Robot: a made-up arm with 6 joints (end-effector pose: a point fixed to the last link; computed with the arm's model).
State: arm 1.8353 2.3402 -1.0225 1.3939 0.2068 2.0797
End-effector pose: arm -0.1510 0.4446 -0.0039 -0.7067 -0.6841 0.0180 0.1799
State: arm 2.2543 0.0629 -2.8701 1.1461 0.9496 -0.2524
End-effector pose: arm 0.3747 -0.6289 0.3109 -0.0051 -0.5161 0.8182 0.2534
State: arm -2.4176 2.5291 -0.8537 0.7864 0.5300 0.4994
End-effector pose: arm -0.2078 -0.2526 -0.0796 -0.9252 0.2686 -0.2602 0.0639
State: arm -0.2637 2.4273 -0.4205 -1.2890 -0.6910 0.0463
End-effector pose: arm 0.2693 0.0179 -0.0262 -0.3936 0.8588 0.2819 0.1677
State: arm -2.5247 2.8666 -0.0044 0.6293 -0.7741 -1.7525
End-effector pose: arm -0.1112 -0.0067 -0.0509 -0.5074 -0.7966 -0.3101 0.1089
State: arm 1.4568 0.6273 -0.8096 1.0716 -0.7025 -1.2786
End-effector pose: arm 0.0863 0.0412 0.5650 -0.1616 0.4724 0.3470 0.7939
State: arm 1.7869 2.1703 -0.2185 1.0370 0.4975 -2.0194
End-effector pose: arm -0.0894 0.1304 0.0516 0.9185 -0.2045 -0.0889 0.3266
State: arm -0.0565 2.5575 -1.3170 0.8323 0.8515 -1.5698
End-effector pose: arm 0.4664 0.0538 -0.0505 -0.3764 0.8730 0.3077 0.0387
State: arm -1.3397 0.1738 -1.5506 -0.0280 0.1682 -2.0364
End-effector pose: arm -0.0783 0.3299 0.6471 0.0464 -0.1290 0.9820 0.1298
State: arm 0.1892 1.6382 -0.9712 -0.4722 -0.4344 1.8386
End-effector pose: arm 0.4396 0.1119 0.3649 0.3875 0.6645 0.5057 0.3906
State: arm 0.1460 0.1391 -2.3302 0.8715 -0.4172 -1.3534
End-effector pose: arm -0.6759 -0.1440 0.4923 0.2847 -0.3954 -0.0916 0.8685
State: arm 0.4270 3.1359 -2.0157 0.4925 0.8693 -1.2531
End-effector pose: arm 0.4500 0.2618 -0.2736 0.5882 -0.7768 -0.2087 0.0833
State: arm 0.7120 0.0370 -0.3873 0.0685 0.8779 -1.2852
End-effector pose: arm -0.0343 -0.0196 0.2628 -0.7072 0.4607 -0.1187 0.5230
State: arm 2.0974 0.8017 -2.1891 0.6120 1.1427 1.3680
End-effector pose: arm -0.0028 -0.1446 0.7595 0.3381 -0.4635 -0.7242 0.3827
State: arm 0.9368 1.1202 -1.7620 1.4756 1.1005 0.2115
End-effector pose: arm -0.0360 0.1664 0.7316 0.2978 -0.5403 -0.7869 0.0116
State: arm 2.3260 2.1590 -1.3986 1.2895 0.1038 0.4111
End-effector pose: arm -0.4194 0.4239 0.1853 0.2993 -0.8554 -0.3606 0.2206
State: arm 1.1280 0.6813 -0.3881 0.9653 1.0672 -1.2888
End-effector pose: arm -0.0766 0.0802 0.3007 -0.7619 0.4613 0.4233 0.1658
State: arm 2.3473 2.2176 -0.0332 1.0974 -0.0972 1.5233
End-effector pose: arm -0.0656 0.0838 0.0416 0.1211 0.9627 -0.1127 0.2143
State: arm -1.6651 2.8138 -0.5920 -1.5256 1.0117 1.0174
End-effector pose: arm -0.1429 -0.2169 -0.0973 -0.3433 -0.7721 -0.0176 0.5346
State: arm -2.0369 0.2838 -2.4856 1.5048 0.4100 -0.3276
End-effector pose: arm 0.3398 0.5475 0.5708 -0.3244 0.2021 -0.4488 0.8078
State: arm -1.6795 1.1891 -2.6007 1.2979 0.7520 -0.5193
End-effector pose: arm 0.1016 0.0571 0.8791 0.0063 0.3773 -0.3917 0.8392
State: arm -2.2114 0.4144 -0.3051 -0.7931 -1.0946 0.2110
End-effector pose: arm 0.0796 -0.0451 0.4382 0.0805 0.4323 -0.7993 0.4097
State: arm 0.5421 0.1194 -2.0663 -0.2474 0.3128 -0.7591
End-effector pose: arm -0.4656 -0.2932 0.5904 0.0823 -0.0311 -0.2207 0.9714
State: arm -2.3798 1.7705 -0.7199 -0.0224 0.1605 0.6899
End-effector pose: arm -0.2636 -0.2507 0.1698 0.9741 0.0454 -0.1685 0.1439
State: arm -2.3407 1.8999 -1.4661 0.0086 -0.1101 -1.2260
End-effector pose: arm -0.4008 -0.4132 0.3802 -0.4186 -0.6648 0.6053 0.1283
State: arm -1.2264 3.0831 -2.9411 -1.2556 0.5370 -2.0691
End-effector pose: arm 0.1996 -0.7645 0.0696 0.5697 -0.5274 0.3408 0.5303
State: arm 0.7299 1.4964 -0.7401 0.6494 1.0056 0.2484
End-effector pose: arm 0.1342 0.2187 0.2557 0.0464 -0.9632 -0.2065 0.1657
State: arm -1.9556 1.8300 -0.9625 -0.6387 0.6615 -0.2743
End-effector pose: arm -0.1949 -0.3407 0.1950 -0.5493 -0.8069 0.1467 0.1602
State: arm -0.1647 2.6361 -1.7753 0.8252 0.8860 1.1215
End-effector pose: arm 0.5973 -0.0163 -0.0173 -0.7626 -0.5721 -0.2467 0.1738
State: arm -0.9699 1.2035 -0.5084 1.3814 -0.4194 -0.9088
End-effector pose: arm 0.0950 -0.2394 0.3169 0.6316 0.5749 -0.2956 0.4281
